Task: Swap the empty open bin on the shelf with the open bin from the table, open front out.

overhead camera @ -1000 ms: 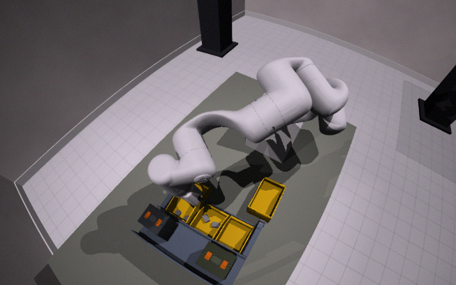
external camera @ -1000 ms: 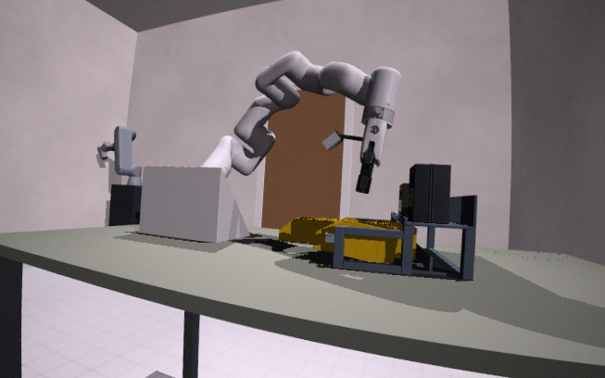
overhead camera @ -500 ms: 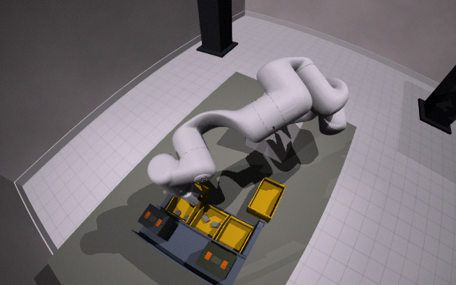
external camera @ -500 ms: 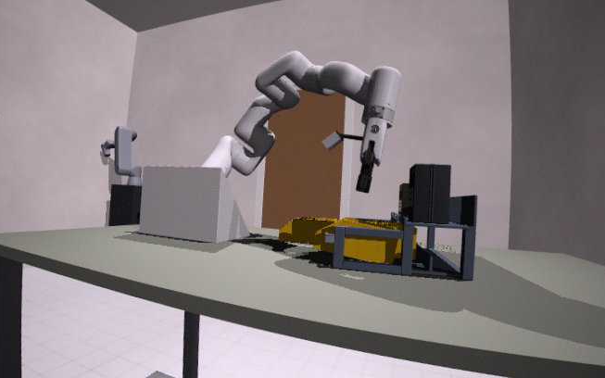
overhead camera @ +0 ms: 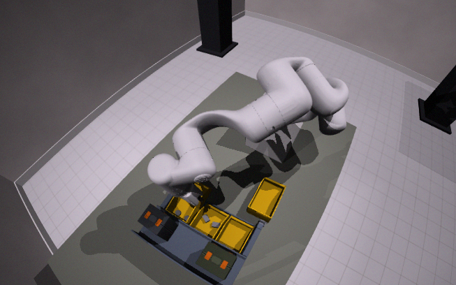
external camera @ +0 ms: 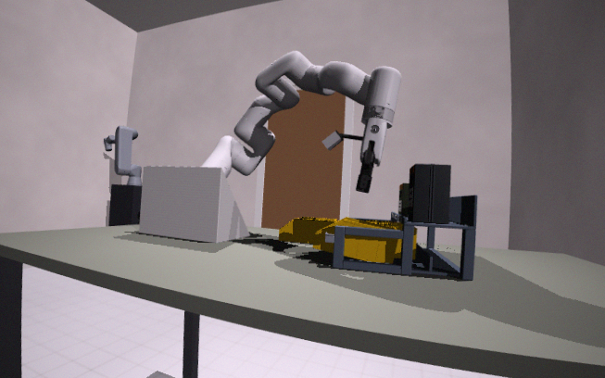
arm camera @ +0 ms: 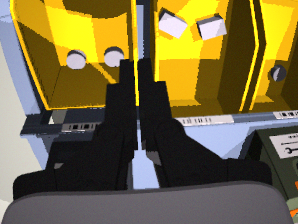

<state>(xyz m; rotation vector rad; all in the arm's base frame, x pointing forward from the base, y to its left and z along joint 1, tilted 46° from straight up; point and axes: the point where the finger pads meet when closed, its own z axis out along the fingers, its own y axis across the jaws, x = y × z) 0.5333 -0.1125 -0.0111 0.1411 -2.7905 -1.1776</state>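
The shelf's front bar lies 5 cm behind my hand, 6 cm to the left of it and 17 cm below it. The rest, counted from my hand: black box (14 cm ahead, 5 cm to the right, 2 cm below).
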